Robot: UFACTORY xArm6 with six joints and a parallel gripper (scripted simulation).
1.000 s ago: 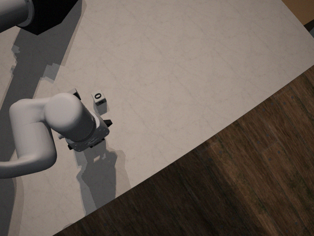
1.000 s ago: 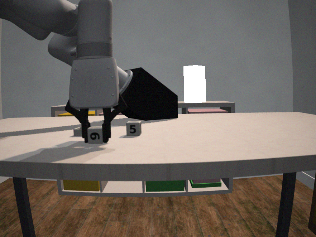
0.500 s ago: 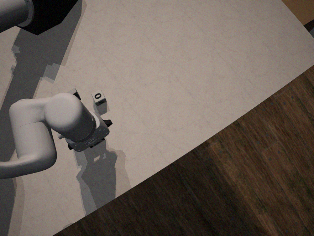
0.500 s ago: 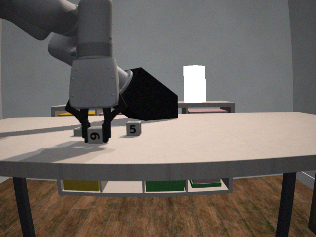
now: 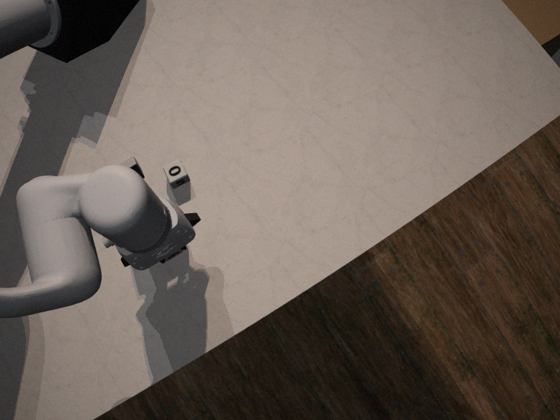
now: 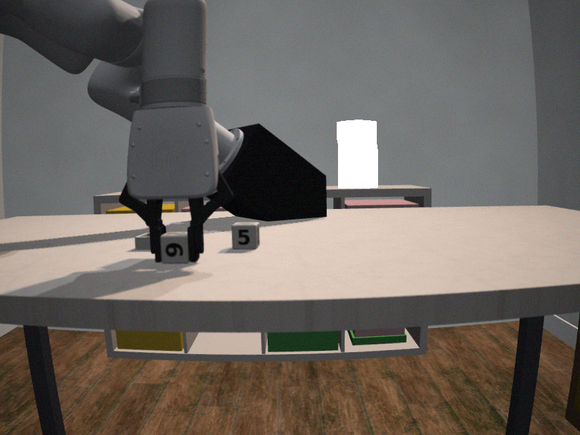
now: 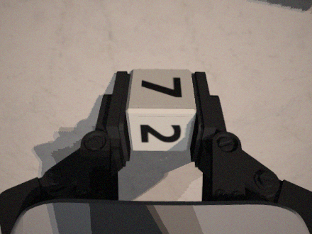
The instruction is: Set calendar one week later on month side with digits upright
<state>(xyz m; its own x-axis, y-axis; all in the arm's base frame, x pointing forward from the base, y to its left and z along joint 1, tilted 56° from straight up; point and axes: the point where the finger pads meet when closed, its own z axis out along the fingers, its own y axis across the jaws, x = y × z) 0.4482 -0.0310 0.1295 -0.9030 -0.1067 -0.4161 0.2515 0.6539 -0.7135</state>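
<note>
The white cube lies 10 mm below my hand. From my hand the other things lie so: grey tray 120 mm behind, 10 mm to the right, 10 mm below.
</note>
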